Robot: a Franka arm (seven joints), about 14 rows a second.
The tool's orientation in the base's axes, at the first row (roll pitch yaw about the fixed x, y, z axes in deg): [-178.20 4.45 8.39]
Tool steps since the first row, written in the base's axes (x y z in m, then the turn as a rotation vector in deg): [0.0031 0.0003 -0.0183 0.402 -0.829 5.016]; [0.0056 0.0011 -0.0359 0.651 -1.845 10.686]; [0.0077 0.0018 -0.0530 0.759 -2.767 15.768]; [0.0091 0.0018 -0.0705 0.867 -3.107 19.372]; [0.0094 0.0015 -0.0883 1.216 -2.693 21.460]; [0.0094 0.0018 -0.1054 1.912 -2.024 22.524]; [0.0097 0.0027 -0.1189 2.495 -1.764 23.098]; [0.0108 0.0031 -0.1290 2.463 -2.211 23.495]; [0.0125 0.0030 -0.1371 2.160 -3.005 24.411]
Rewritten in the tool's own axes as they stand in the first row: [0.0045 0.0007 0.0180 -0.113 0.721 -5.047]; [0.0085 0.0008 0.0353 -0.455 1.584 -10.738]; [0.0120 0.0010 0.0522 -0.877 2.352 -15.829]; [0.0147 0.0017 0.0695 -1.100 2.591 -19.436]; [0.0163 0.0026 0.0873 -0.857 2.166 -21.537]; [0.0177 0.0029 0.1043 -0.156 1.571 -22.640]; [0.0192 0.0024 0.1177 0.412 1.379 -23.255]; [0.0211 0.0025 0.1277 0.285 1.805 -23.657]; [0.0234 0.0031 0.1357 -0.201 2.518 -24.560]
